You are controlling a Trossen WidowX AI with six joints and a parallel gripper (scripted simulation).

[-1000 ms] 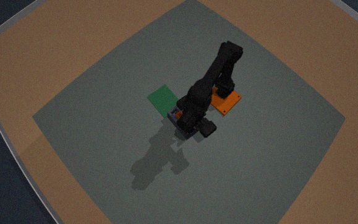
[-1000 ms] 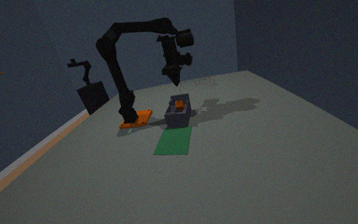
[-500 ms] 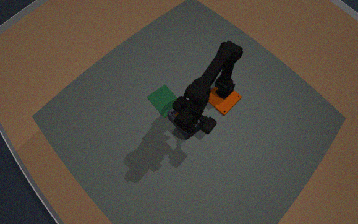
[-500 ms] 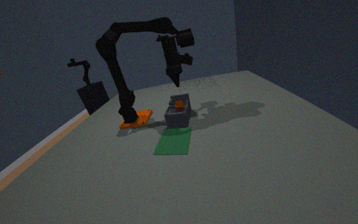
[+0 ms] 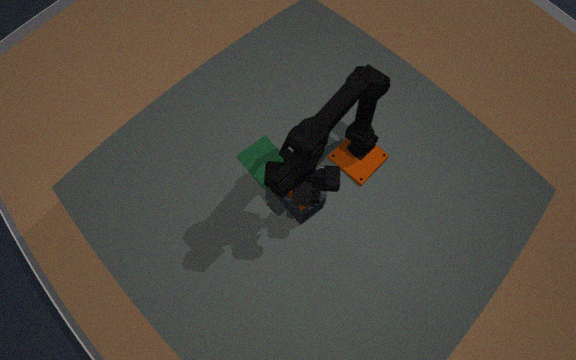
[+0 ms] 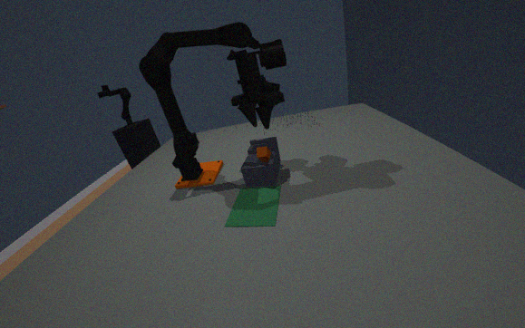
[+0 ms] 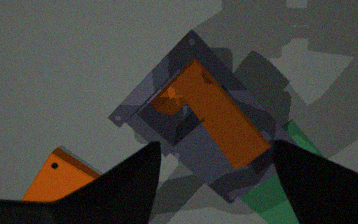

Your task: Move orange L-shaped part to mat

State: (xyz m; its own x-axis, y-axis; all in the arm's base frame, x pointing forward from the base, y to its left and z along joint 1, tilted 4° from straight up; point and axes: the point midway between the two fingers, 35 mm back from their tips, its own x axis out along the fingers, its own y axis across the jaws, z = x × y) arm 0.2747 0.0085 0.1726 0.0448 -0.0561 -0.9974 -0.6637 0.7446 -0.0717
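My gripper tip is now 100 mm above the orange L-shaped part and 20 mm past it. Also, from my gripper tip: green mat 180 mm to the right, 160 mm below, 30 mm behind.
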